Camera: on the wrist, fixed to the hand. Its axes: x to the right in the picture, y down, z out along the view.
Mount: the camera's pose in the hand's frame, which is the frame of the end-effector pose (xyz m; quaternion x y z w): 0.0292 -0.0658 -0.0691 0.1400 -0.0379 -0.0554 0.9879
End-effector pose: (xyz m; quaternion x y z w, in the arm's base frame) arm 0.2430 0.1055 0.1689 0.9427 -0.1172 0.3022 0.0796
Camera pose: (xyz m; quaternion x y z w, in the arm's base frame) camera 0.2457 0.1789 0.2365 -0.9603 0.0243 -0.2748 0.0410
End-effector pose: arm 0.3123 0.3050 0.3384 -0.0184 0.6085 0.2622 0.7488
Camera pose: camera 0.2809 0.2352 0.2744 0.0629 0.6084 0.1330 0.7799
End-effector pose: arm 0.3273 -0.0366 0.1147 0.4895 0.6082 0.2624 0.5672
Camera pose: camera 0.2459 -0.0194 0.0596 0.5392 0.6432 0.1241 0.5294
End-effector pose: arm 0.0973 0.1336 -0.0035 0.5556 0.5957 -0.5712 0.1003
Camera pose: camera 0.0712 0.2221 0.0345 0.5083 0.5355 -0.6743 0.0122
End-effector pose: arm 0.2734 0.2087 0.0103 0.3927 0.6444 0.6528 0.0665
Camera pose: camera 0.1845 0.1821 -0.0264 0.3863 0.7472 0.5361 0.0713
